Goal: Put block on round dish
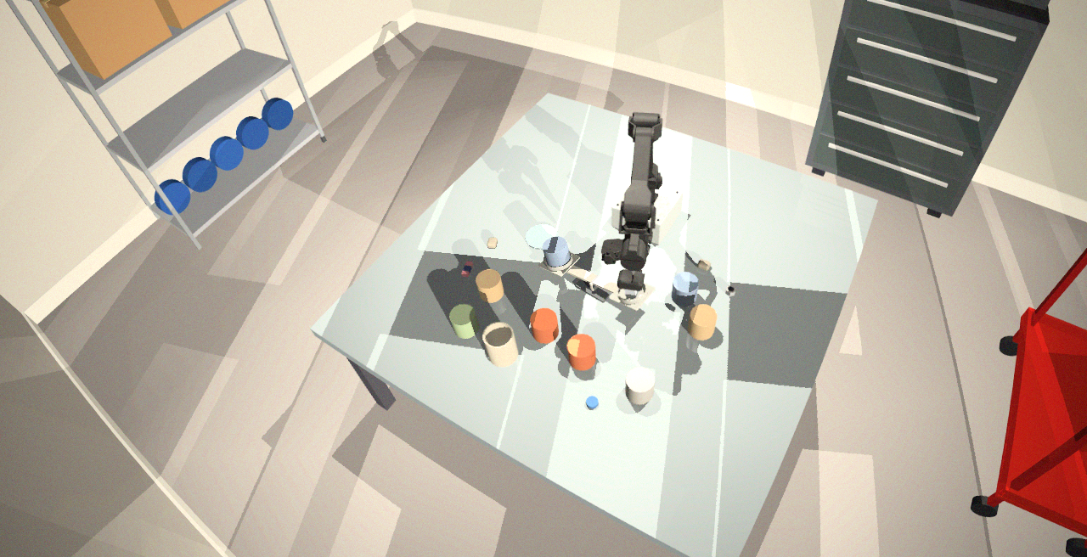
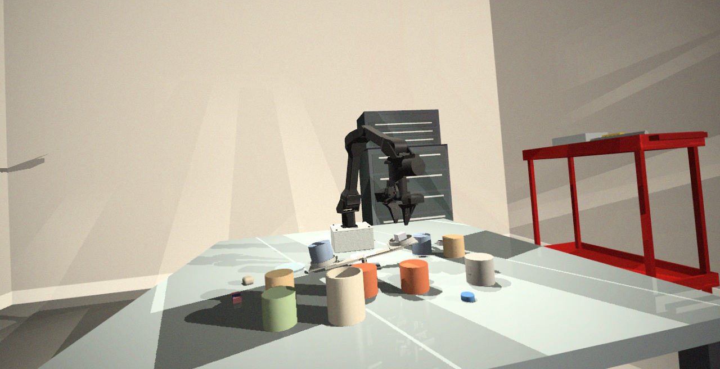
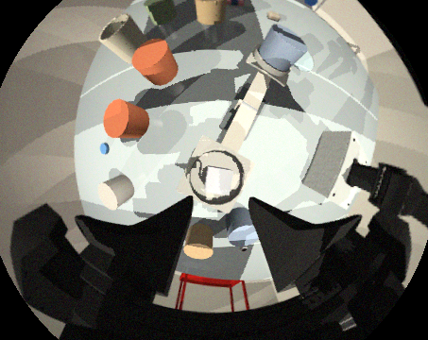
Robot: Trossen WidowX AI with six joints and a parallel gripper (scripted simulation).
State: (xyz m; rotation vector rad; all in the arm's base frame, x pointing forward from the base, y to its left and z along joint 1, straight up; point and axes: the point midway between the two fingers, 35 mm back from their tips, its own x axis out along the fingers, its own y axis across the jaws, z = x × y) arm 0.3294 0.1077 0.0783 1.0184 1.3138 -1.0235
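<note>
Right now my gripper tip is 4 cm above the grey block and 1 cm to the left of it. Round my gripper tip: pale round dish 36 cm to the right, 13 cm below, 13 cm behind; blue disc 31 cm ahead, 12 cm below, 3 cm to the left; blue cup 13 cm to the left, 9 cm below, 9 cm behind.
</note>
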